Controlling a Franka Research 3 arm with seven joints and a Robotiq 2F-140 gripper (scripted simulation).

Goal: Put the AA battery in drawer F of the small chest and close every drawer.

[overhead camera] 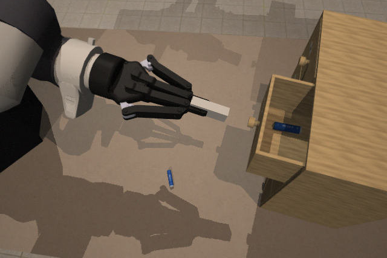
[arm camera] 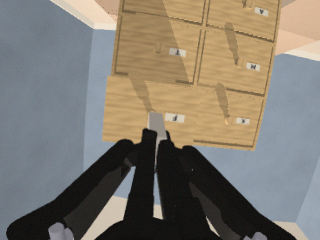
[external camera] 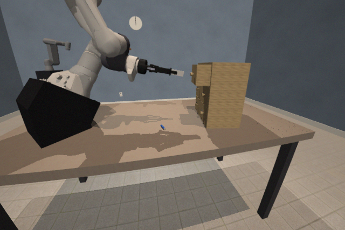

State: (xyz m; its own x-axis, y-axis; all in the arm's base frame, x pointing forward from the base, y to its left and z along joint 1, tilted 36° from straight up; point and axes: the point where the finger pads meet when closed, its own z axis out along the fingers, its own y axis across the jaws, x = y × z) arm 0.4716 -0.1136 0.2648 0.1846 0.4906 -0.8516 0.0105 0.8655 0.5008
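Now: the drawer 170 mm ahead of my hand and 30 mm below it.
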